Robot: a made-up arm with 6 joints.
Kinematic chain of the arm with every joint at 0, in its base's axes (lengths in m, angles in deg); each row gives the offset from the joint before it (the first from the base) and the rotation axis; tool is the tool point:
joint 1: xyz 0 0 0.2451 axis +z
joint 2: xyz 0 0 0 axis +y
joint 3: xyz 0 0 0.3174 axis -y
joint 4: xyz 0 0 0 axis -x
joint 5: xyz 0.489 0 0 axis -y
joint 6: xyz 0 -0.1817 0 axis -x
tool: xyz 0 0 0
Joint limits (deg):
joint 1: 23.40..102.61
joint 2: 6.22..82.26
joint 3: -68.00..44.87
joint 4: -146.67..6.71
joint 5: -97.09..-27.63
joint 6: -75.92..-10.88
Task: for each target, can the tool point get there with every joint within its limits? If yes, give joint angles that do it. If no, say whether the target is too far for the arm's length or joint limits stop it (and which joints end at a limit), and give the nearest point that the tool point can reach.
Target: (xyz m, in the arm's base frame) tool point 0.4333 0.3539 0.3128
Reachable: yes | joints 57.23 18.17 -3.64 -18.01 -82.17 -54.95
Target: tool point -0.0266 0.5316 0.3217
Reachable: yes | joints 93.98 12.00 5.71 -86.74 -59.75 -55.36
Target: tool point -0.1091 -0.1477 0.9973
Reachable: no: joint limits stop it (at a limit: joint 1, joint 2, joint 3, joint 4) | nearest point 0.4415 -0.0056 0.8826 | short by 0.580 m
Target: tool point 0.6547 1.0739 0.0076
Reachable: no: too far | nearest point 0.3967 0.6507 0.1012 | short by 0.504 m
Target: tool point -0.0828 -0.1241 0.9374
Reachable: no: joint limits stop it (at a limit: joint 1, joint 2, joint 3, joint 4) | nearest point 0.4415 -0.0056 0.8826 | short by 0.540 m
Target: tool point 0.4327 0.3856 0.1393
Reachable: yes | joints 38.88 38.42 15.69 -99.05 -74.81 -20.13
